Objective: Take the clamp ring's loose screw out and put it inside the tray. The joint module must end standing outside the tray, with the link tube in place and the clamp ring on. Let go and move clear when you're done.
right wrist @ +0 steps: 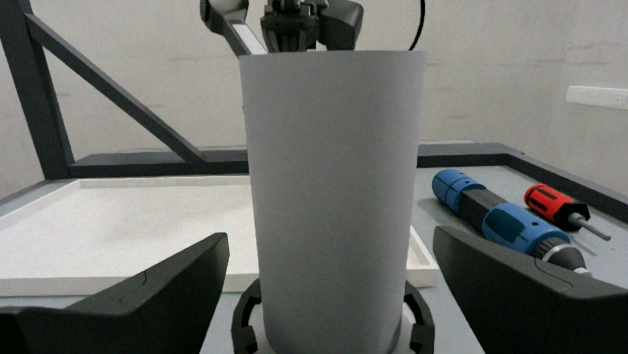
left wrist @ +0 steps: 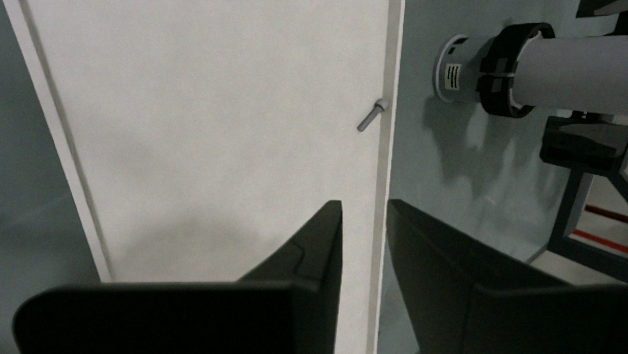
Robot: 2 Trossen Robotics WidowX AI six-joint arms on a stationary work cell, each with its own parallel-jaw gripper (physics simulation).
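Places are measured from the left arm's base along level axes (x up, y ahead, z left), in centimetres.
Pixels of known places: left gripper, fingertip midpoint: [left wrist: 363, 212]; right gripper, fingertip midpoint: [right wrist: 331, 240] [left wrist: 567, 74].
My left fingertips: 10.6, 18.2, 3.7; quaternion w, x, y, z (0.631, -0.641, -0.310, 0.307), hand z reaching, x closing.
Behind a point stands the place of what it marks, as x, y, z.
The loose screw [left wrist: 370, 117] @[-0.9, 30.1, 3.0] lies on the floor of the white tray [left wrist: 394, 100] @[-0.3, 32.1, 4.2] [right wrist: 50, 286] @[-1.1, 31.9, -14.4], its head against the side wall. The joint module [left wrist: 470, 82] @[1.7, 39.4, 5.0] stands outside the tray, on the table. The black clamp ring [left wrist: 506, 50] @[4.3, 39.0, 7.5] [right wrist: 244, 320] @[4.6, 42.0, 2.3] is around its top, and the grey link tube [left wrist: 575, 72] @[8.7, 39.7, 6.0] [right wrist: 332, 175] @[11.4, 44.7, 5.4] rises from it, upright. My left gripper [left wrist: 363, 212] @[10.6, 18.2, 3.7] is partly open and empty, above the tray's side wall, apart from the screw. My right gripper [right wrist: 331, 240] @[7.8, 41.5, 5.7] is wide open, its fingers on either side of the tube with gaps. The clamp's screw hole is not visible.
In the right wrist view, a blue and black power screwdriver [right wrist: 510, 225] @[1.4, 29.9, 21.3] and a red screwdriver [right wrist: 550, 202] @[0.4, 23.7, 29.7] lie right of the tray. A dark frame [right wrist: 462, 154] @[0.1, 4.2, 30.3] borders the table. The left arm [right wrist: 290, 27] @[17.7, 16.8, 3.8] shows behind the tube's top.
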